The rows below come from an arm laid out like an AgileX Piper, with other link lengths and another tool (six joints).
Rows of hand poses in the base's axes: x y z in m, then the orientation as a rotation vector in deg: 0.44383, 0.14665, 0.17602, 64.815, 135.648, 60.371; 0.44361, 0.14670, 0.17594, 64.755, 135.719, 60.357; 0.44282, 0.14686, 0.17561, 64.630, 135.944, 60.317; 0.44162, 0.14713, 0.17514, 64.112, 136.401, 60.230; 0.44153, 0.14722, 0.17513, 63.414, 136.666, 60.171; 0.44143, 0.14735, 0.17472, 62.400, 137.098, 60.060; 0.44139, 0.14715, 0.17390, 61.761, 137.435, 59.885; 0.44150, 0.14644, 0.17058, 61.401, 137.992, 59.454; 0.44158, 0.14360, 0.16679, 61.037, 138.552, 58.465; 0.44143, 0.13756, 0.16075, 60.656, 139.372, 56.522; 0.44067, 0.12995, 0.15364, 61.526, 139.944, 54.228; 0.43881, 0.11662, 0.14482, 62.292, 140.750, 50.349; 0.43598, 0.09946, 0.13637, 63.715, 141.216, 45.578
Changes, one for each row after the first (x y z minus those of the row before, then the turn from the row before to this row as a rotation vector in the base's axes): -0.00022, 0.00005, -0.00008, -0.022, 0.019, 0.063; -0.00079, 0.00016, -0.00033, -0.050, 0.096, 0.171; -0.00120, 0.00027, -0.00047, -0.172, 0.049, 0.464; -0.00009, 0.00009, -0.00001, -0.203, -0.189, 0.446; -0.00010, 0.00013, -0.00041, -0.309, -0.235, 0.671; -0.00004, -0.00020, -0.00082, -0.266, -0.098, 0.435; 0.00011, -0.00071, -0.00332, -0.372, 0.216, 0.368; 0.00008, -0.00284, -0.00379, -0.767, 0.211, 0.247; -0.00015, -0.00604, -0.00604, -1.432, 0.399, 0.187; -0.00076, -0.00761, -0.00711, -1.390, 0.891, -0.605; -0.00186, -0.01333, -0.00882, -2.502, 1.079, -0.742; -0.00283, -0.01716, -0.00845, -2.968, 1.275, -1.382
